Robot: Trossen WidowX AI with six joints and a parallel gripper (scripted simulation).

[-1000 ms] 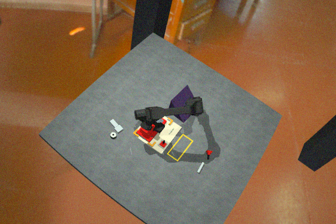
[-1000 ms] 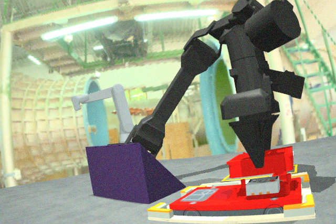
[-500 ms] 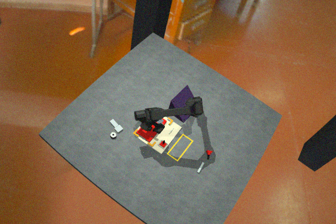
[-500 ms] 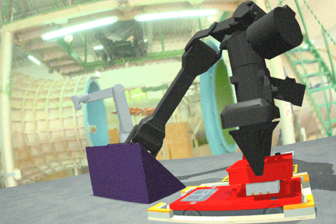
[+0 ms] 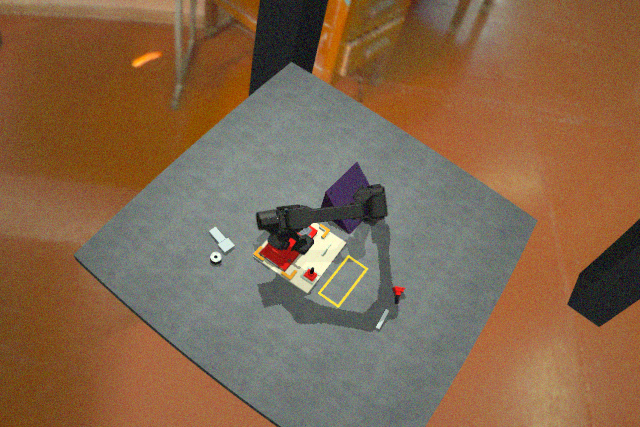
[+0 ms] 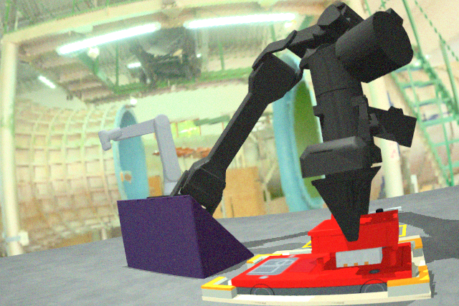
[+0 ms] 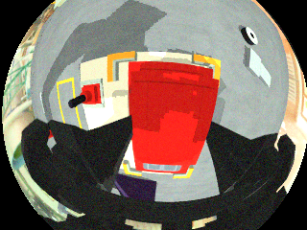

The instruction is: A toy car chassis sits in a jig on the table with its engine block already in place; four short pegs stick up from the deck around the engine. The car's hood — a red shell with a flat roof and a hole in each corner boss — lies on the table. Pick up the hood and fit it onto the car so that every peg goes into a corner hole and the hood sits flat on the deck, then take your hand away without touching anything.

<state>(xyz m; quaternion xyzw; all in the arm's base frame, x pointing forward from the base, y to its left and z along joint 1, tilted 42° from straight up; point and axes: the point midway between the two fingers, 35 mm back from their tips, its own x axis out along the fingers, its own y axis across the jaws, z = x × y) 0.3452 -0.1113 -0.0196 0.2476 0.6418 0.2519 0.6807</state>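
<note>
Now: the white engine block 3 cm below my gripper tip and 1 cm to the left of it. The rest, counted from my gripper tip: red hood: 1 cm above.
</note>
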